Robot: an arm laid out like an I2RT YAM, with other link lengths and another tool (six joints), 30 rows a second.
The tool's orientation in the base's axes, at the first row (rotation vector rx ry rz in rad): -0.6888, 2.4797, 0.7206
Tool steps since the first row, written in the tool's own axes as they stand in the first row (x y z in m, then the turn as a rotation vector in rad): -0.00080, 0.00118, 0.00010, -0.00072, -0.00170, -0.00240; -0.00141, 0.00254, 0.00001, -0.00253, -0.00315, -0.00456; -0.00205, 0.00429, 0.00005, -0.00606, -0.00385, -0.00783; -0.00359, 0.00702, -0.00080, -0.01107, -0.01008, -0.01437; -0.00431, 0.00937, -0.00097, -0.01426, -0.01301, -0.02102; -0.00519, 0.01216, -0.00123, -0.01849, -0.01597, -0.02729; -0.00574, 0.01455, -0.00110, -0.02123, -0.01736, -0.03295; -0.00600, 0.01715, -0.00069, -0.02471, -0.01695, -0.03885; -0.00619, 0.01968, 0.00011, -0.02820, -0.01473, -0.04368; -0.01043, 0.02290, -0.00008, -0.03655, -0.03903, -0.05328; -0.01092, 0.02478, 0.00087, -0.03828, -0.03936, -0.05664; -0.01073, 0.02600, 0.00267, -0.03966, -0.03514, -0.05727; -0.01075, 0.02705, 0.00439, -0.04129, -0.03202, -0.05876
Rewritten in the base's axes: -0.00004, 0.00119, 0.00079, 0.00084, -0.00243, 0.00160; -0.00038, 0.00234, 0.00168, 0.00244, -0.00417, 0.00371; -0.00088, 0.00387, 0.00262, 0.00460, -0.00545, 0.00787; -0.00151, 0.00589, 0.00509, 0.01014, -0.01224, 0.01334; -0.00236, 0.00776, 0.00645, 0.01235, -0.01727, 0.01907; -0.00336, 0.00995, 0.00813, 0.01548, -0.02175, 0.02508; -0.00427, 0.01197, 0.00918, 0.01675, -0.02521, 0.03036; -0.00545, 0.01421, 0.00995, 0.01749, -0.02723, 0.03687; -0.00653, 0.01661, 0.01035, 0.01749, -0.02729, 0.04323; -0.00518, 0.02027, 0.01398, 0.03508, -0.04810, 0.04641; -0.00561, 0.02238, 0.01420, 0.03563, -0.04975, 0.04978; -0.00594, 0.02428, 0.01317, 0.03409, -0.04656, 0.05252; -0.00603, 0.02607, 0.01226, 0.03311, -0.04460, 0.05565
